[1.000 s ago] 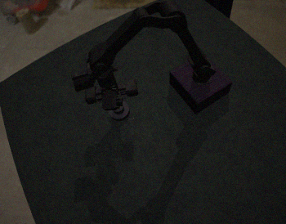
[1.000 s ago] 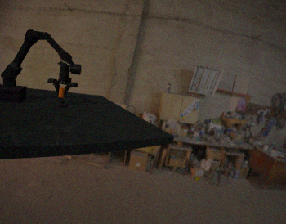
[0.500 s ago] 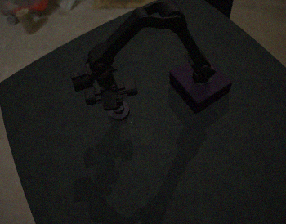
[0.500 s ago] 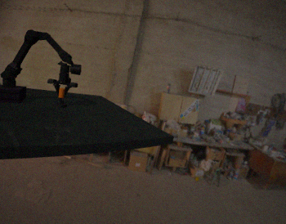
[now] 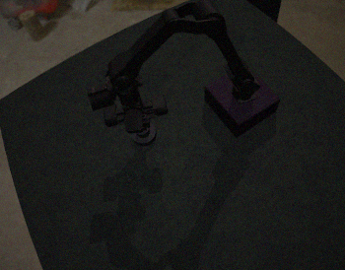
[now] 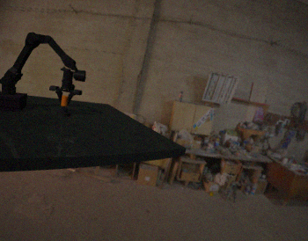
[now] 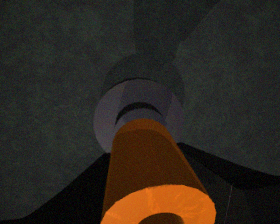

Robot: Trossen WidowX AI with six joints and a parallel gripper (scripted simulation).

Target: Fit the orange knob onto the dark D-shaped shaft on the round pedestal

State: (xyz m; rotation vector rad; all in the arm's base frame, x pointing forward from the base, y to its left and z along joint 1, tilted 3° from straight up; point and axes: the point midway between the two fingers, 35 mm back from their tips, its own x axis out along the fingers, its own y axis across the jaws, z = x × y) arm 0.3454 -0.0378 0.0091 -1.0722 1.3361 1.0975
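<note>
My gripper tip is now 20 mm below the orange knob. Also, from my gripper tip: dark shaft (40 mm below).
</note>
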